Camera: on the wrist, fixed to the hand. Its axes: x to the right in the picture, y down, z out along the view.
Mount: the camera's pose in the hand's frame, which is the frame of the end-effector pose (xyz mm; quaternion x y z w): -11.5 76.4 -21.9 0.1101 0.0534 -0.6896 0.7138
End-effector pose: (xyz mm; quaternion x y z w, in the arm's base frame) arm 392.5 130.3 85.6 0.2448 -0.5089 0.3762 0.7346
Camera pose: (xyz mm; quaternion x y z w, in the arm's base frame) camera 341.3 188.7 65.2 0.5864 -0.1138 -0.1689 0.7840
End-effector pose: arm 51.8 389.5 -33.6 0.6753 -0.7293 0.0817 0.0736
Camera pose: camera -23.6 411.2 -16.2 0.9887 -0.0420 0.1239 0.0735
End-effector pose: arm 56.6 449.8 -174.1 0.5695 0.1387 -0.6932 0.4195
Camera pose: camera 127.8 422.8 -148.7 -0.3940 -0.4378 0.7689 0.2487
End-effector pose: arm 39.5 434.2 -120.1 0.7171 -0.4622 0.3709 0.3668
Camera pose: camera -39.6 434.5 -106.1 0.8512 0.2250 0.1010 0.4633
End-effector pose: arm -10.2 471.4 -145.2 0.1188 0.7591 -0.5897 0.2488
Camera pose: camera 30.5 514.7 -199.2 0.3798 -0.5721 0.6697 0.2827
